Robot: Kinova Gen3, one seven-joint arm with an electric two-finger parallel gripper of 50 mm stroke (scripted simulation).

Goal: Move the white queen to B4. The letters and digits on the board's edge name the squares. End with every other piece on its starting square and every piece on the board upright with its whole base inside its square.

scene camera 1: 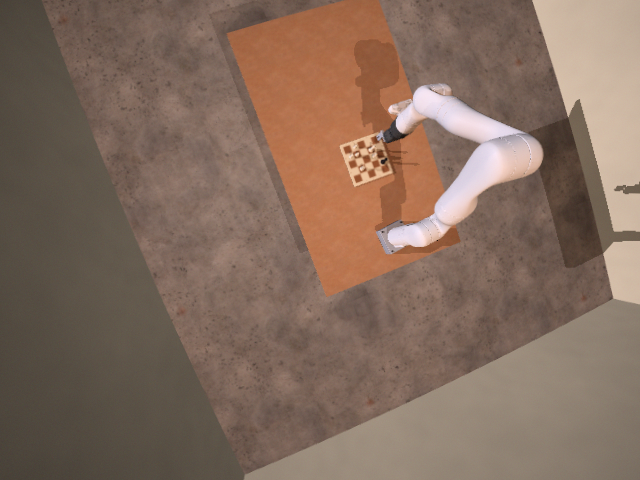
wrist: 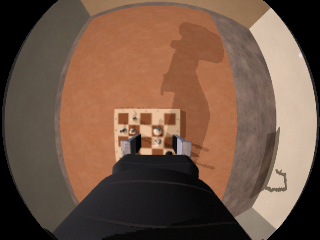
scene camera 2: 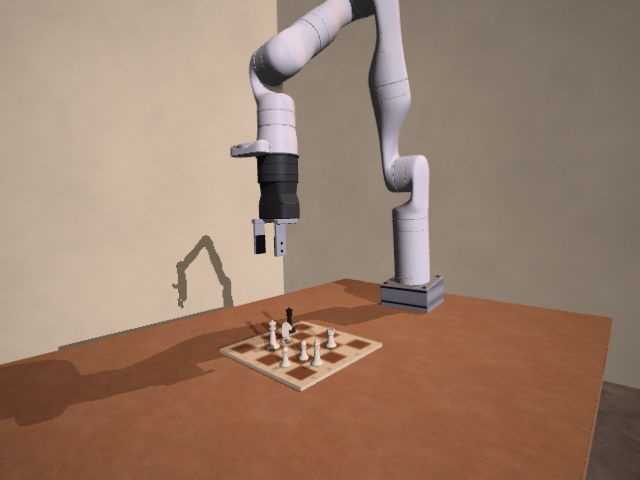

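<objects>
A chessboard is visible in scene camera 2 (252, 352), in scene camera 1 and in the wrist view. On the chessboard, (scene camera 1: 374, 141) and (wrist: 168, 120) are the same spot.
</objects>
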